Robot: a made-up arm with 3 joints. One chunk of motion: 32 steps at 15 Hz.
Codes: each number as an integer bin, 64 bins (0 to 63) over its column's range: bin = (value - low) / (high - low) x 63, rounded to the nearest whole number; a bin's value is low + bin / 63 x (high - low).
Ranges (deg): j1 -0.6..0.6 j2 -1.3..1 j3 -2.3..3
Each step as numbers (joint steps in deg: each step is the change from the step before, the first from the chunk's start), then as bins.
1 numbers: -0.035 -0.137 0.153
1 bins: 30 32 29
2 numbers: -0.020 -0.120 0.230
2 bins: 30 32 30
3 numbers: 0.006 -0.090 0.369
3 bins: 32 33 32
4 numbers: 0.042 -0.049 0.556
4 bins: 34 34 34
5 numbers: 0.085 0.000 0.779
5 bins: 36 36 37
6 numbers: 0.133 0.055 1.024
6 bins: 38 37 40
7 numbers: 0.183 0.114 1.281
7 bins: 41 39 43
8 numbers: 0.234 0.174 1.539
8 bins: 44 40 46
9 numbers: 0.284 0.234 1.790
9 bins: 46 42 49
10 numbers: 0.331 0.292 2.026
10 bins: 49 44 51
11 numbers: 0.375 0.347 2.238
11 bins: 51 45 54
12 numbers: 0.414 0.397 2.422
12 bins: 53 46 56
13 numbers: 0.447 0.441 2.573
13 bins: 55 48 58
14 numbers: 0.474 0.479 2.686
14 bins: 56 49 59
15 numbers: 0.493 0.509 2.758
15 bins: 57 50 60
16 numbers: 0.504 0.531 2.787
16 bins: 58 50 60
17 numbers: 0.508 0.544 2.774
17 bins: 58 51 60
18 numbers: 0.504 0.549 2.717
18 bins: 58 51 60
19 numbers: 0.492 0.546 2.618
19 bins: 57 51 58
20 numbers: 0.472 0.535 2.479
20 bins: 56 50 57
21 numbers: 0.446 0.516 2.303
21 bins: 55 50 55
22 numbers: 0.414 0.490 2.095
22 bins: 53 49 52
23 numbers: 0.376 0.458 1.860
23 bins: 51 48 49
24 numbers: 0.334 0.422 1.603
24 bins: 49 47 46
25 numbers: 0.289 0.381 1.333
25 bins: 47 46 43
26 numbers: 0.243 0.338 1.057
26 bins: 44 45 40
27 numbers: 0.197 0.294 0.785
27 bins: 42 44 37
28 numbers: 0.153 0.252 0.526
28 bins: 40 43 34
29 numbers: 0.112 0.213 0.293
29 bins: 37 41 31
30 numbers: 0.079 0.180 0.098
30 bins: 36 41 29
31 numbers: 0.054 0.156 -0.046
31 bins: 34 40 27
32 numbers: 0.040 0.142 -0.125
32 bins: 34 39 26
